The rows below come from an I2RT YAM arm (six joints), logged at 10 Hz.
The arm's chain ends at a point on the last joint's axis. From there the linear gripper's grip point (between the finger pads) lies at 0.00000 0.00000 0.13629 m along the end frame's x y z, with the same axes.
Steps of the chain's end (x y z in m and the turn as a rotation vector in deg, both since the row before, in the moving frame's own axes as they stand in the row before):
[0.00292, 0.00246, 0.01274, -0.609, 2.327, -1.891]
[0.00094, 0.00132, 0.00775, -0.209, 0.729, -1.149]
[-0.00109, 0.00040, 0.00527, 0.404, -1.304, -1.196]
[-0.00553, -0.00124, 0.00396, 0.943, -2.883, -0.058]
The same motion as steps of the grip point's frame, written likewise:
[0.00848, 0.00382, 0.01262, -0.609, 2.327, -1.891]
[0.00268, 0.00180, 0.00774, -0.209, 0.729, -1.149]
[-0.00420, -0.00053, 0.00523, 0.404, -1.304, -1.196]
[-0.01239, -0.00348, 0.00377, 0.943, -2.883, -0.058]

